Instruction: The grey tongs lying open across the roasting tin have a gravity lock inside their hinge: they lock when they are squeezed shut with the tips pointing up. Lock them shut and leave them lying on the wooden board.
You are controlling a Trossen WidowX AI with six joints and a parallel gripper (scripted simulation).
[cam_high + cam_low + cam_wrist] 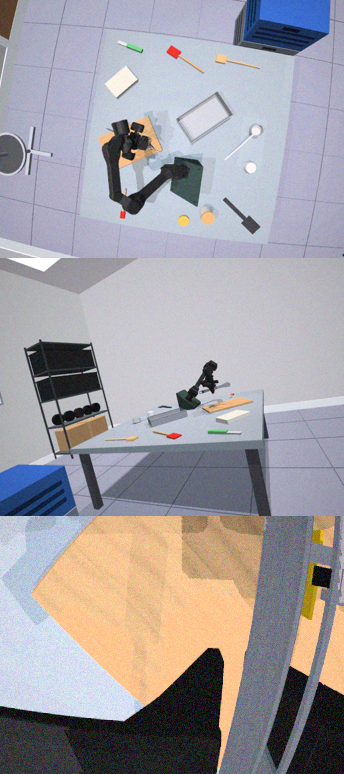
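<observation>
Now: the yellow piece 40 mm to the right of my gripper tip, 30 mm above it and 10 mm behind it. The rest, counted from my gripper tip: roasting tin (350 mm to the right, 230 mm ahead, 100 mm below); then white block (320 mm ahead, 220 mm to the left, 110 mm below); then wooden board (120 mm below, 70 mm to the left, 50 mm behind).
</observation>
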